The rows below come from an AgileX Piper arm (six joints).
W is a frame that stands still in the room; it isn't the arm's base.
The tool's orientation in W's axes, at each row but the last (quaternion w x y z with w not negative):
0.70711, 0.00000, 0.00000, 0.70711
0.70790, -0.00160, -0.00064, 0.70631
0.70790, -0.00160, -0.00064, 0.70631
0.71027, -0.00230, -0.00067, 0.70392
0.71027, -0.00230, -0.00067, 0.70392
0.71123, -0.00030, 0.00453, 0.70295
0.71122, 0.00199, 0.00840, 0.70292
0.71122, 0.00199, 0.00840, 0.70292
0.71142, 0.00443, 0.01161, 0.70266
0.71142, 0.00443, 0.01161, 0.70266
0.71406, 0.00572, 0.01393, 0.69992
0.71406, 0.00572, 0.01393, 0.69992
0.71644, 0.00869, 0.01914, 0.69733
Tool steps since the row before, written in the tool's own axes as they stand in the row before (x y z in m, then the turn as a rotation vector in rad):
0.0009, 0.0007, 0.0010, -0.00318, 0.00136, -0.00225
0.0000, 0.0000, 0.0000, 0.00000, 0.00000, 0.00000
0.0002, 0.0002, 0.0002, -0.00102, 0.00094, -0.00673
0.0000, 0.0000, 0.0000, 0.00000, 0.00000, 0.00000
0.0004, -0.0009, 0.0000, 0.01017, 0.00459, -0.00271
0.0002, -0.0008, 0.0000, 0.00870, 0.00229, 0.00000
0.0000, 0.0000, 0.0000, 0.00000, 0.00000, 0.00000
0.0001, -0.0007, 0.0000, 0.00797, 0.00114, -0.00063
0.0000, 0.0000, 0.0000, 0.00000, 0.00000, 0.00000
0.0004, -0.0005, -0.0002, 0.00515, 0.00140, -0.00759
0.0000, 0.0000, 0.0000, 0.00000, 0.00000, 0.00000
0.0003, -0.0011, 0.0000, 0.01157, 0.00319, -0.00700
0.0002, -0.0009, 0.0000, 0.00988, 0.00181, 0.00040
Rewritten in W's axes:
-0.0007, 0.0009, 0.0010, -0.00136, -0.00318, -0.00225
0.0000, 0.0000, 0.0000, 0.00000, 0.00000, 0.00000
-0.0002, 0.0002, 0.0002, -0.00092, -0.00103, -0.00673
0.0000, 0.0000, 0.0000, 0.00000, 0.00000, 0.00000
0.0009, 0.0004, 0.0000, -0.00449, 0.01020, -0.00275
0.0008, 0.0002, 0.0000, -0.00219, 0.00873, -0.00005
0.0000, 0.0000, 0.0000, 0.00000, 0.00000, 0.00000
0.0007, 0.0001, 0.0000, -0.00106, 0.00798, -0.00069
0.0000, 0.0000, 0.0000, 0.00000, 0.00000, 0.00000
0.0005, 0.0004, -0.0002, -0.00151, 0.00509, -0.00761
0.0000, 0.0000, 0.0000, 0.00000, 0.00000, 0.00000
0.0011, 0.0003, 0.0000, -0.00315, 0.01155, -0.00705
0.0009, 0.0002, 0.0000, -0.00153, 0.00993, 0.00032

